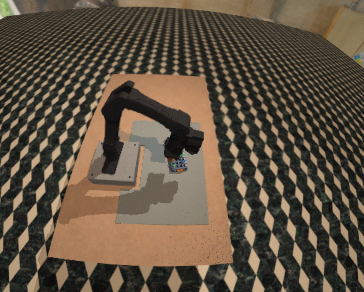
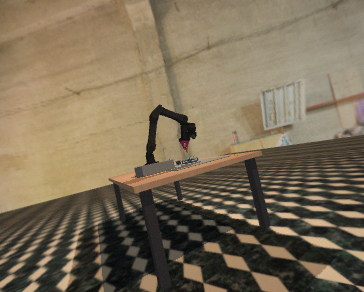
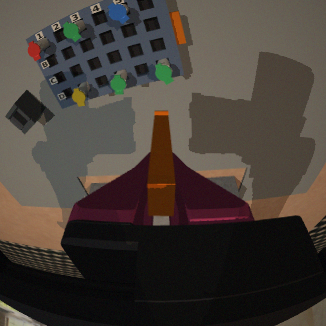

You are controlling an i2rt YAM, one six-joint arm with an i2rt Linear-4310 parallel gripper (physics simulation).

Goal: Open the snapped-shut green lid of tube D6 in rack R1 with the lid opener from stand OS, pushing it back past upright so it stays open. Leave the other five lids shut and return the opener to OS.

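Frame: origin at the arm's base, x ahead, y left, z up, level; centimetres.
Seen in the pictures: gripper, fingertip midpoint: [image 1: 168, 158] [image 2: 185, 149] [image 3: 160, 160]; arm's base, link origin: [image 1: 113, 157] [image 2: 151, 164].
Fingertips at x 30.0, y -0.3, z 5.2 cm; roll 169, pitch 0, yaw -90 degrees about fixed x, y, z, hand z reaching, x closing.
Note:
Pixels of each thing's middle, then the offset from my fingertips to it. "spot": a spot on its surface instead. Level surfaces: height alone.
- blue-grey rack R1, body centre: [image 3: 105, 47] [image 1: 177, 159] [image 2: 189, 159] dx +4.6, dy +4.8, dz -9.0 cm
- Tube D6 with its green lid, body centre: [image 3: 163, 72] dx +2.8, dy -0.3, dz -6.9 cm
- orange lid opener, body centre: [image 3: 160, 147] [image 2: 187, 147] dx +2.3, dy +0.0, dz +1.3 cm
- grey mat, surface height: dz -11.6 cm
- orange tab, surface spot: [image 3: 178, 27] spot: dx +6.2, dy -1.5, dz -9.3 cm
The blue-grey rack R1 [image 3: 107, 42] [image 1: 178, 165] [image 2: 186, 160] holds several lidded tubes. Tube D6 with its green lid [image 3: 163, 73] stands at the rack's near right corner; I cannot tell how far its lid is tipped. The other lids are red [image 3: 33, 50], green [image 3: 72, 30], blue [image 3: 118, 12], yellow [image 3: 78, 96] and green [image 3: 118, 84]. My gripper [image 3: 160, 160] [image 2: 184, 143] is shut on the orange lid opener [image 3: 161, 145] [image 2: 186, 149]. It hangs above the mat just off the rack's D row, and the tip is clear of the lids. The dark stand OS [image 3: 24, 110] is empty, left of the rack.
A grey mat [image 1: 186, 203] [image 3: 226, 65] lies on the wooden table [image 1: 79, 232] [image 2: 198, 171]. The arm's grey base block [image 1: 126, 171] [image 2: 155, 168] stands at the mat's left. An orange tab [image 3: 178, 27] sticks out from the rack's side.

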